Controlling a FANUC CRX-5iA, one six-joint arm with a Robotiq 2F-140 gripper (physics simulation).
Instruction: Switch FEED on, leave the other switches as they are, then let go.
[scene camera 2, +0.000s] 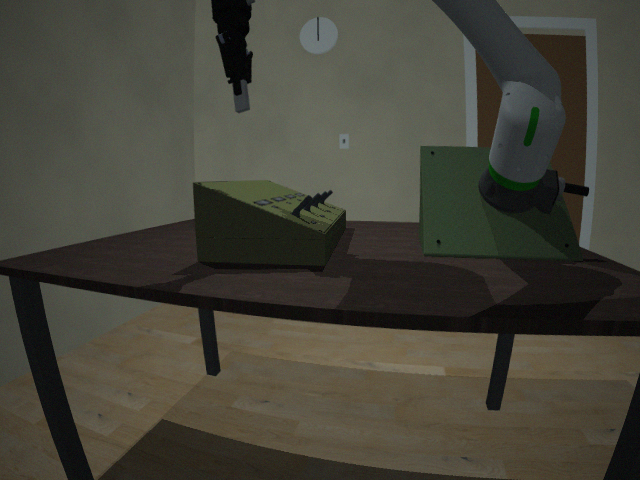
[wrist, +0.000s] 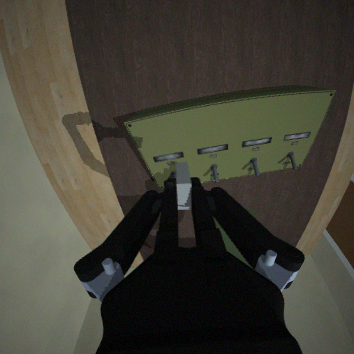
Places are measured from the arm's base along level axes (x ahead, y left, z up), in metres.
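Pixels of known places: gripper, between the fingertips: (scene camera 2: 242, 110) (wrist: 181, 171); arm's base, origin of its link: (scene camera 2: 508, 189).
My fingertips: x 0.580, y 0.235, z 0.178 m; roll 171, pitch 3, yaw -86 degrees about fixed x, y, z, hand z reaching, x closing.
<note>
Ahead of a thing's pixels: the offset from my fingertips to its middle. "pt": to the spot under its first point. Level surfaces: height alone.
The olive switch box {0.259 m down, 0.029 m back, 0.137 m right} (scene camera 2: 258, 242) (wrist: 227, 122) stands on the table with a sloping panel. In the wrist view a row of label plates crosses it, their print too blurred to read; the leftmost plate {pt 0.206 m down, 0.077 m back, 0.036 m left} (wrist: 168, 157) is FEED's. FEED's lever is hidden behind the fingertips there. The VENT lever {0.210 m down, 0.126 m back, 0.099 m right} (wrist: 215, 173), PUMP lever {0.210 m down, 0.098 m back, 0.216 m right} (wrist: 255, 166) and BRAKE lever {0.210 m down, 0.069 m back, 0.332 m right} (wrist: 293, 161) show to the right. In the scene view the levers slant up off the panel, close together. My gripper (scene camera 2: 241, 103) (wrist: 181, 171) is shut and empty, pointing down, well above the box and apart from the levers.
The dark table {0.319 m down} (scene camera 2: 403, 294) (wrist: 200, 45) carries a green slanted block (scene camera 2: 452, 206) (wrist: 231, 245) right of the box in the scene view. The arm's white and grey lower joint (scene camera 2: 524, 134) is at that block. A wall clock (scene camera 2: 318, 35) and a door (scene camera 2: 568, 129) are behind.
</note>
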